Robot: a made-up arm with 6 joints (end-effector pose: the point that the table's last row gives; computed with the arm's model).
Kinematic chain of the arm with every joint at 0, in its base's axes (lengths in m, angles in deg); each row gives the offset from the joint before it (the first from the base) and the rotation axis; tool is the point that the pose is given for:
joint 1: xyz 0 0 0.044 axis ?
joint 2: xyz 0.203 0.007 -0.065 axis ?
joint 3: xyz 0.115 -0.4 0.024 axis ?
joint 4: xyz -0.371 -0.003 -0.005 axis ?
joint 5: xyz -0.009 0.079 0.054 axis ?
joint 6: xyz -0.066 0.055 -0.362 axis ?
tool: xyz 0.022 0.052 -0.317
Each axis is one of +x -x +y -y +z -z.
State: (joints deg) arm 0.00 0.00 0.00 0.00 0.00 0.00
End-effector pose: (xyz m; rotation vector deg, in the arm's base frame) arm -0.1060 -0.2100 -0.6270 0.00 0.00 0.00
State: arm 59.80 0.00 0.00 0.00 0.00 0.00
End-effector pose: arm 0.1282 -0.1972 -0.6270 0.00 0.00 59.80
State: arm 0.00 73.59 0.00 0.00 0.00 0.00
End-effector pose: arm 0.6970 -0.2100 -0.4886 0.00 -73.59 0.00
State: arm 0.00 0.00 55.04 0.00 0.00 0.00
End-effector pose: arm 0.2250 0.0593 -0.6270 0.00 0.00 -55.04
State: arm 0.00 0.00 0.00 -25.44 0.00 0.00
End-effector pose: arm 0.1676 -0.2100 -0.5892 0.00 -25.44 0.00
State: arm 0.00 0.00 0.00 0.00 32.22 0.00
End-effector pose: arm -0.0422 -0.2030 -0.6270 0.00 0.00 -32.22
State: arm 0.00 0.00 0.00 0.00 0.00 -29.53
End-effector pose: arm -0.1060 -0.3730 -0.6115 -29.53 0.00 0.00
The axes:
joint 1: +z
joint 2: -y
joint 3: -z
joint 4: +y
joint 5: -z
joint 6: +x

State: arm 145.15 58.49 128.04 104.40 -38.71 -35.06
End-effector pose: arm -0.5608 -0.0573 0.6482 53.63 102.85 99.75
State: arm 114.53 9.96 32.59 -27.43 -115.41 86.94
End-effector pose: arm 0.2440 -0.0318 -0.4598 21.39 -73.40 -154.66
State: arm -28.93 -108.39 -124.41 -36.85 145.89 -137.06
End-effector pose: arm -0.3627 -0.7702 -0.0835 -28.18 99.93 101.79
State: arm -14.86 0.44 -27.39 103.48 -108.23 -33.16
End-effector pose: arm -0.7573 -0.6163 0.0585 65.92 49.39 94.12
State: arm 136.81 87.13 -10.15 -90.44 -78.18 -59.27
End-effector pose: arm 0.2383 0.2893 0.2445 76.89 -122.62 -70.97
